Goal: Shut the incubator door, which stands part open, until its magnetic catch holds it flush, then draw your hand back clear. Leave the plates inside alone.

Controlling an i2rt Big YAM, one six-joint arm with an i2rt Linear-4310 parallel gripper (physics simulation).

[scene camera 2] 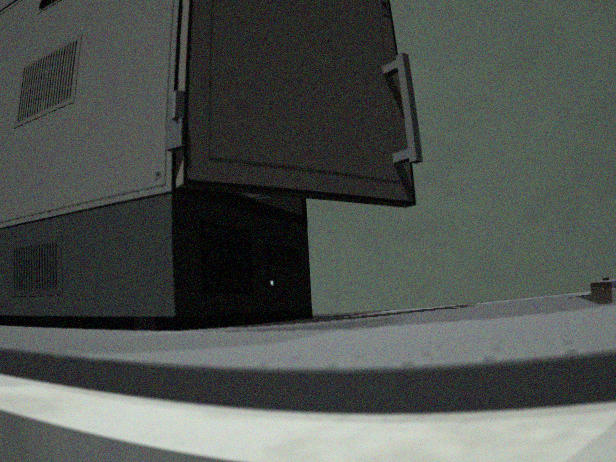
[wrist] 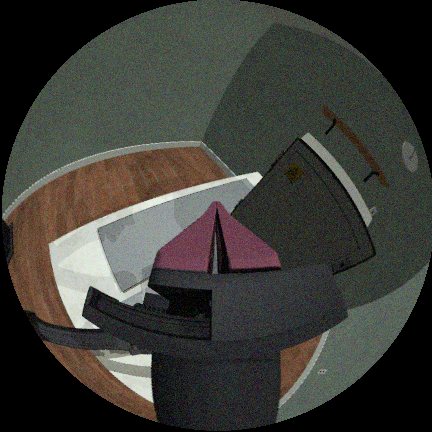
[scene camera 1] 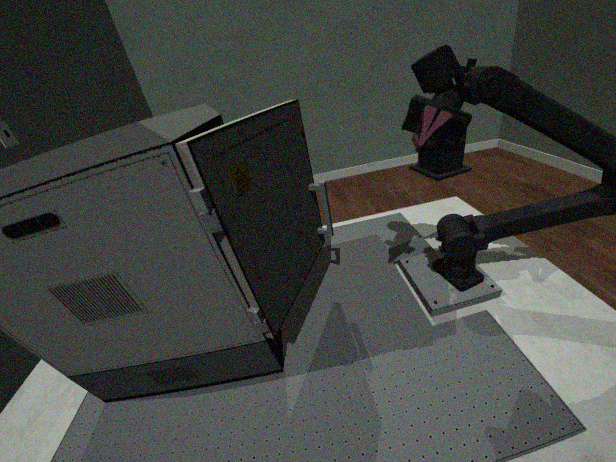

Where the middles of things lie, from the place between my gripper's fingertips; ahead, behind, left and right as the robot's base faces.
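Incubator door (scene camera 2: 322,107): 10 cm below my hand, 20 cm ahead of it, 12 cm to the right of it.
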